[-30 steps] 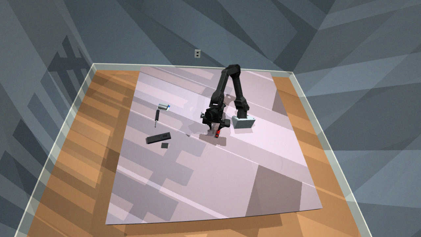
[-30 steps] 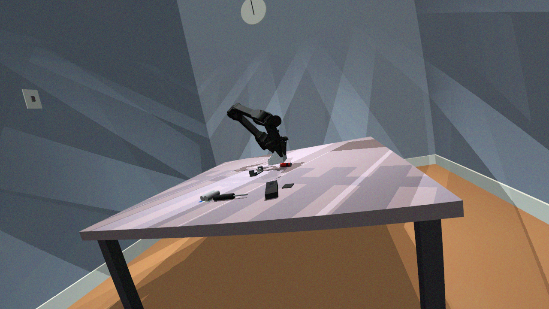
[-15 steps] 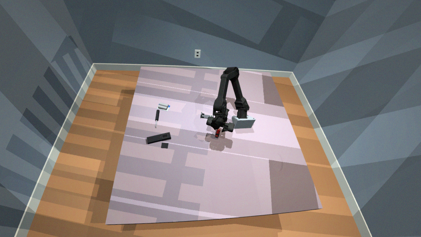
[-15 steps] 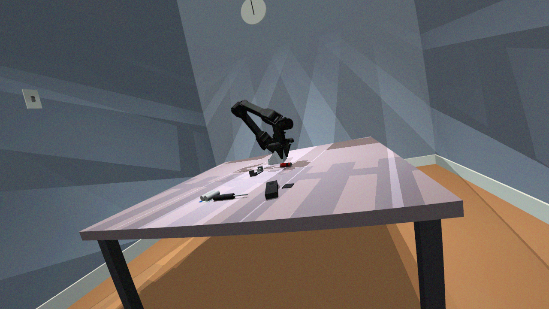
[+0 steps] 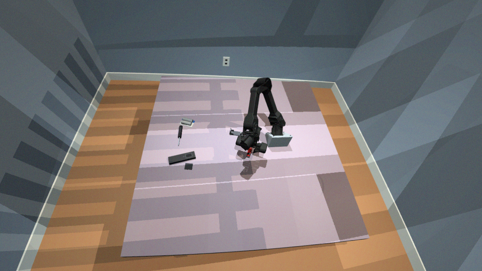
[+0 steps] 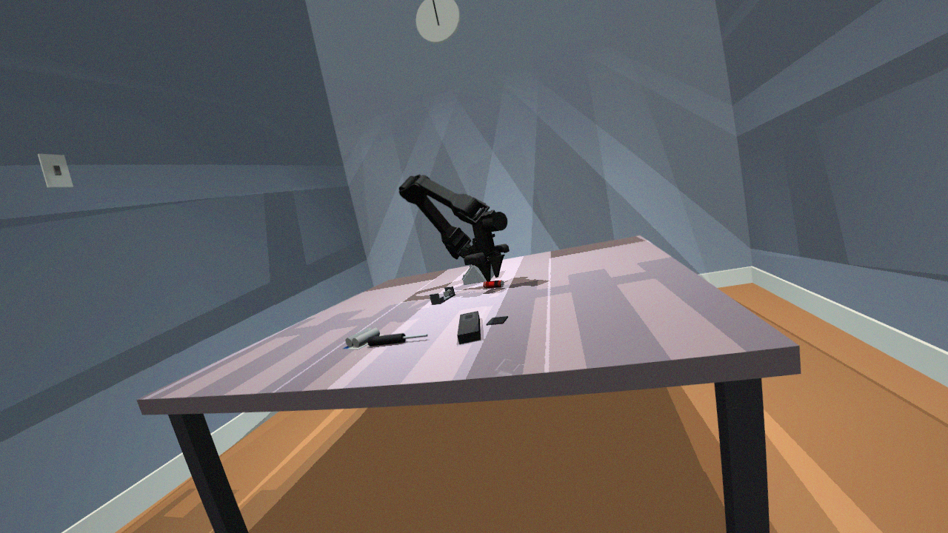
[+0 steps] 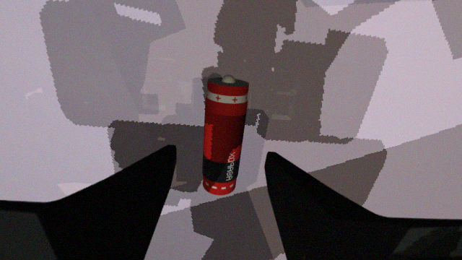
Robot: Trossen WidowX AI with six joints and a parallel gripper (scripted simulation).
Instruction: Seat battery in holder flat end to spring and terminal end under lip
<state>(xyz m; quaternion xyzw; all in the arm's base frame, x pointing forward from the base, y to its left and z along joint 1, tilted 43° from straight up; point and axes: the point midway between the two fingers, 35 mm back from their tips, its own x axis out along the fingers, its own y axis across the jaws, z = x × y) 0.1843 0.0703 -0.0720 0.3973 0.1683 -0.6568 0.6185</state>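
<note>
My gripper tip is now 20 mm above the battery. The rest, counted from my gripper tip: black battery cover 370 mm ahead, 100 mm to the left, 30 mm below; screwdriver 450 mm ahead, 110 mm to the right, 20 mm below; black remote 420 mm ahead, 50 mm to the left, 10 mm below.
</note>
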